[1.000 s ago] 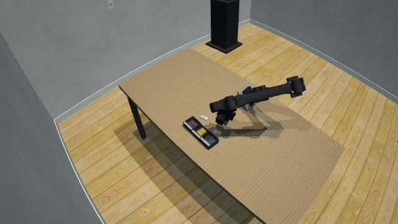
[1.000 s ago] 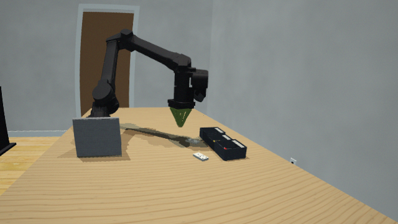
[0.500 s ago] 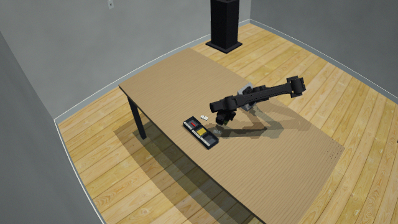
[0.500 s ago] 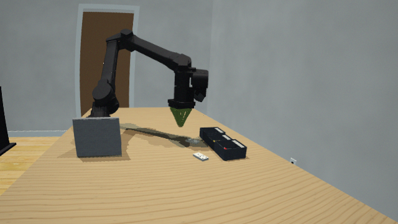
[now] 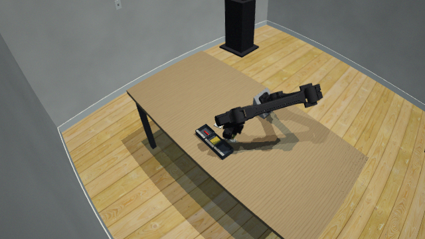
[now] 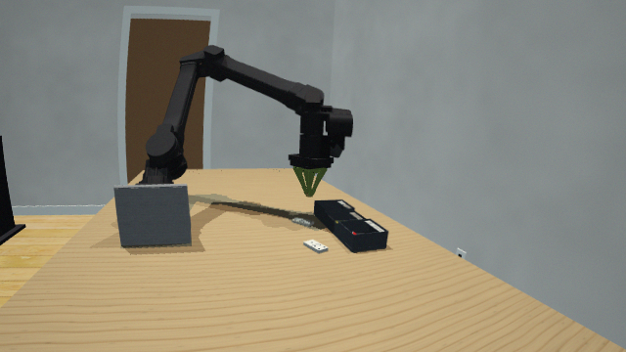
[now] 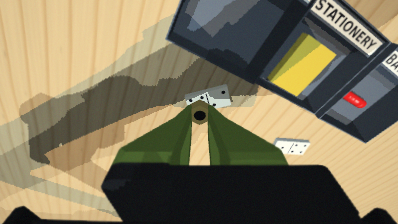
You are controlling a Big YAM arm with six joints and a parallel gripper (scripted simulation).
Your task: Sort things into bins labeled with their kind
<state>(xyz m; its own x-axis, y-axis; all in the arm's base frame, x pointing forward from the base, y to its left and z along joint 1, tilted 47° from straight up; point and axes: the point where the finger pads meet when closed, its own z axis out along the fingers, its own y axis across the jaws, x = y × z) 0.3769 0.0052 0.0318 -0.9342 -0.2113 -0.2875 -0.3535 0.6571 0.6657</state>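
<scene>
My hand is 9 cm to the left of the long black bin, 6 cm short of it and 6 cm above it. Round my hand: yellow block (9 cm to the right, 6 cm below, 5 cm ahead); small nut (1 cm below); red battery (17 cm to the right, 6 cm below, 4 cm ahead).
</scene>
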